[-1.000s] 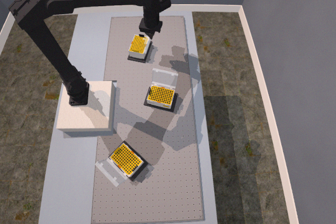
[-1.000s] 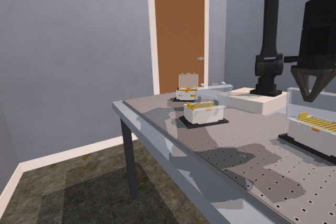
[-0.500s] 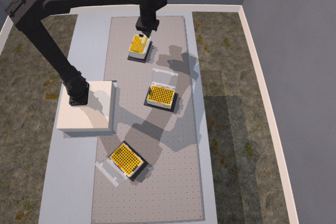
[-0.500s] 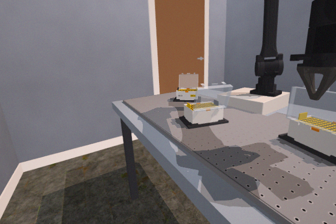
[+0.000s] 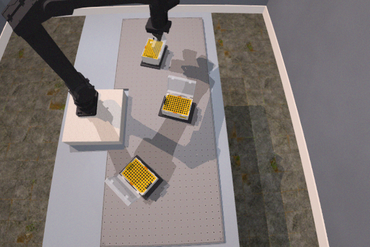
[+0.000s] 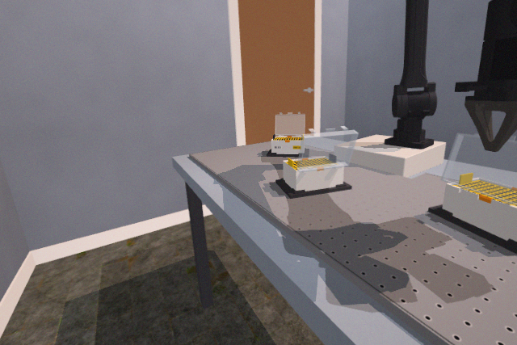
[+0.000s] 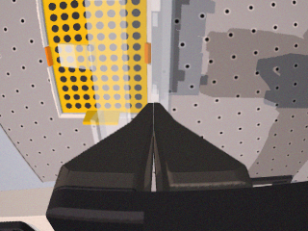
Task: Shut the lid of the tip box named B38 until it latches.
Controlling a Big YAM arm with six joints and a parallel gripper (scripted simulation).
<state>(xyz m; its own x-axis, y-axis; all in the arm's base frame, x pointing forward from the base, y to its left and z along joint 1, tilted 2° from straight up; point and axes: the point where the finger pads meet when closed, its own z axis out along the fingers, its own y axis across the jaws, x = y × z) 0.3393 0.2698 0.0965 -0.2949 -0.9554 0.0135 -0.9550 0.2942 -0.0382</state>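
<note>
The yellow tip rack lies 8 cm below my hand, 4 cm behind it and 2 cm to the left of it. Round my hand: tip box 29 cm to the right, 7 cm below, 6 cm ahead; clear lid 24 cm to the right, 8 cm ahead, 4 cm below.
</note>
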